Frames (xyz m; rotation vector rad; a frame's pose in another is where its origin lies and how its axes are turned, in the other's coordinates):
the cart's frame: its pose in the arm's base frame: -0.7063 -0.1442 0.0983 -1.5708 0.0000 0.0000
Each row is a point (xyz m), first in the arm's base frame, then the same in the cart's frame.
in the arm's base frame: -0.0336 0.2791 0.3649
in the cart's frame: 0.6727 -0.2666 0.4233
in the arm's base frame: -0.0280 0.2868 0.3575
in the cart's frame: 0.6783 -0.2592 0.4310
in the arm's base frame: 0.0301 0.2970 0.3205
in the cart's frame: 0.7364 -0.2222 0.4412
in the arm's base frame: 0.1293 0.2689 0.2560
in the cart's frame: 0.8356 -0.1577 0.4131
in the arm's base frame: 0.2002 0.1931 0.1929
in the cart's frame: 0.9065 -0.0946 0.3373
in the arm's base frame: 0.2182 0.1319 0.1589
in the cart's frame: 0.9245 -0.0606 0.2761
